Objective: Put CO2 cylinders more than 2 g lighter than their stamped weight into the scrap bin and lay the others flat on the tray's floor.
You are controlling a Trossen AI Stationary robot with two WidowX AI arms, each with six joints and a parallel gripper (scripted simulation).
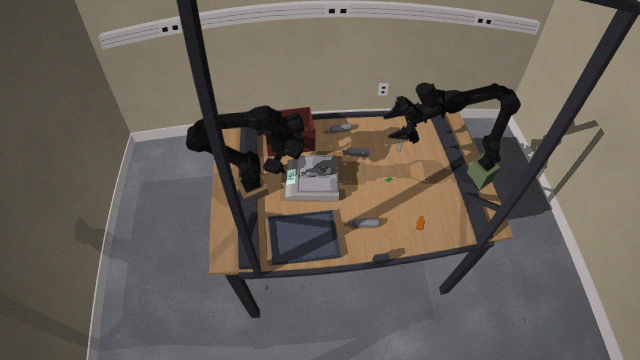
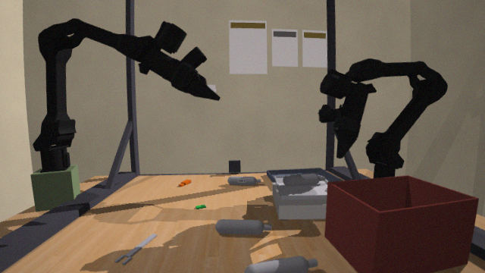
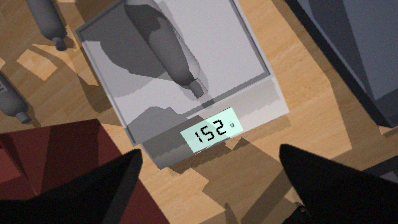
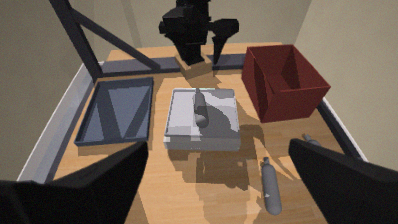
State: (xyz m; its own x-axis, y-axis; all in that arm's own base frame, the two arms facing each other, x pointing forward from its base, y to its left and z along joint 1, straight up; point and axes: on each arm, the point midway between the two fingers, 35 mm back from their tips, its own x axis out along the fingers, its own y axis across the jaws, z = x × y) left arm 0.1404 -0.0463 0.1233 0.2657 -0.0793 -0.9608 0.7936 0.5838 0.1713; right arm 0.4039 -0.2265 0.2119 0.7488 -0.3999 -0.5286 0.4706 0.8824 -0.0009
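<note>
Right now the red scrap bin is 240 mm ahead of my left hand, 130 mm below it and 10 mm to the right of it. The rest, counted from my left hand: orange piece: 490 mm to the right, 210 mm behind, 160 mm below; tray: 240 mm behind, 160 mm below, 40 mm to the right; green piece: 400 mm to the right, 160 mm below.
</note>
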